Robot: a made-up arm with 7 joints. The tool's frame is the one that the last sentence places. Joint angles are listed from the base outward.
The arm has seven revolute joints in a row. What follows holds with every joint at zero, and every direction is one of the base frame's. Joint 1 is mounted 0.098 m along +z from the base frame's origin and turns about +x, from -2.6 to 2.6 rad. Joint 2 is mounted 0.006 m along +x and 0.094 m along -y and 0.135 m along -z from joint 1 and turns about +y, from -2.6 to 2.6 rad. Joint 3 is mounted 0.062 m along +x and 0.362 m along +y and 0.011 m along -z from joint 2 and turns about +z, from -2.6 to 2.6 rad. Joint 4 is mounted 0.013 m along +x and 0.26 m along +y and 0.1 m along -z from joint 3 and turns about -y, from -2.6 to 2.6 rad. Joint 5 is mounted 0.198 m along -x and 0.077 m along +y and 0.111 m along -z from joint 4 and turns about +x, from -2.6 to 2.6 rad. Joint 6 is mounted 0.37 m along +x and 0.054 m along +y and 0.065 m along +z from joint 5 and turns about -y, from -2.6 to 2.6 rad. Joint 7 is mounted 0.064 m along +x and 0.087 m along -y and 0.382 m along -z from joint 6 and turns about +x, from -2.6 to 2.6 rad. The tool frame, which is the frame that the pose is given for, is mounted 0.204 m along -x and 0.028 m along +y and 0.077 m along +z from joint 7; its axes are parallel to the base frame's.
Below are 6 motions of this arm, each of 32 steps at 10 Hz.
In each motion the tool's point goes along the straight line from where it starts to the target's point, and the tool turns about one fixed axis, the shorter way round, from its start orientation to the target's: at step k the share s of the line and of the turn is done. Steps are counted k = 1, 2, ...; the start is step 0. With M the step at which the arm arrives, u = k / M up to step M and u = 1 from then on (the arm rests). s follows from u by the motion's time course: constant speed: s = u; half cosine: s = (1 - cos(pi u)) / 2; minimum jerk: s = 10 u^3 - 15 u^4 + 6 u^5.
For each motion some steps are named. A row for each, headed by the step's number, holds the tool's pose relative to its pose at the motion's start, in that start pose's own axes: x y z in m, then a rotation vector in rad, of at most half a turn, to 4 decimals.
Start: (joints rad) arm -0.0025 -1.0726 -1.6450 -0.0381 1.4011 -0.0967 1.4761
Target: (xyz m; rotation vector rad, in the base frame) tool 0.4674 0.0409 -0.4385 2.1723 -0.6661 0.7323
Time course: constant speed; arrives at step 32
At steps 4, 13, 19, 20, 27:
4: 0.0220 0.0870 0.0510 -0.1059 0.0751 -0.1511
13: 0.0715 0.2829 0.1659 -0.3440 0.2442 -0.4911
19: 0.1044 0.4134 0.2424 -0.5028 0.3569 -0.7178
20: 0.1099 0.4352 0.2552 -0.5293 0.3757 -0.7556
27: 0.1484 0.5875 0.3445 -0.7145 0.5072 -1.0201

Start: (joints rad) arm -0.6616 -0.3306 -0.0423 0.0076 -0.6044 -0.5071 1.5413
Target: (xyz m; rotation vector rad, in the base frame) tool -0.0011 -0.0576 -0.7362 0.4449 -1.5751 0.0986
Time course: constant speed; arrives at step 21
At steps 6, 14, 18, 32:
6: -0.0163 -0.0595 -0.0470 0.1136 -0.3675 0.1491
14: -0.0380 -0.1388 -0.1097 0.2650 -0.8574 0.3478
18: -0.0488 -0.1784 -0.1411 0.3407 -1.1024 0.4472
32: -0.0569 -0.2081 -0.1646 0.3975 -1.2861 0.5217

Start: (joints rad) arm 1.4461 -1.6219 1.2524 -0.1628 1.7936 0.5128 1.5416
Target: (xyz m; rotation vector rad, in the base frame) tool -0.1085 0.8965 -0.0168 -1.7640 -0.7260 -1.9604
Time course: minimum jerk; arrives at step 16
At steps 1, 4, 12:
1: -0.0016 0.0007 -0.0007 0.0012 0.0001 -0.0019
4: -0.0763 0.0314 -0.0311 0.0562 0.0031 -0.0870
12: -0.6604 0.2717 -0.2691 0.4865 0.0268 -0.7531

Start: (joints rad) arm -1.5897 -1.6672 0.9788 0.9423 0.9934 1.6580 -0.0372
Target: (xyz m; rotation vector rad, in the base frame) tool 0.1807 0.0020 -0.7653 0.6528 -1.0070 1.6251
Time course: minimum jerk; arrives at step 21
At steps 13, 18, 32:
13: -0.0500 -0.2446 0.1712 -0.8156 0.0614 -0.0374
18: -0.0683 -0.3342 0.2339 -1.1143 0.0839 -0.0511
32: -0.0699 -0.3422 0.2395 -1.1408 0.0859 -0.0523

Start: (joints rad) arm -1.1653 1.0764 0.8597 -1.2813 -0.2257 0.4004 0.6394
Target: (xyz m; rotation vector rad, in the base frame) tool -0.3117 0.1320 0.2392 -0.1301 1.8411 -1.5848
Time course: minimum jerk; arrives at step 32
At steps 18, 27, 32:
18: -0.2305 -0.0458 -0.0324 0.4556 0.1299 -0.2245
27: -0.3631 -0.0722 -0.0511 0.7177 0.2047 -0.3537
32: -0.3743 -0.0744 -0.0526 0.7397 0.2109 -0.3645

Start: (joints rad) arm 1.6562 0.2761 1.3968 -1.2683 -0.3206 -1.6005 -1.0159
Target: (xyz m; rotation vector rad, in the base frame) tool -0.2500 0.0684 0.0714 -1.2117 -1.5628 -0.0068
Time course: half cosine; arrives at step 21
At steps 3, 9, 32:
3: 0.0214 -0.0008 -0.0022 -0.0244 0.0221 -0.0985
9: 0.1682 -0.0061 -0.0171 -0.1913 0.1739 -0.7730
32: 0.4326 -0.0157 -0.0441 -0.4922 0.4473 -1.9886

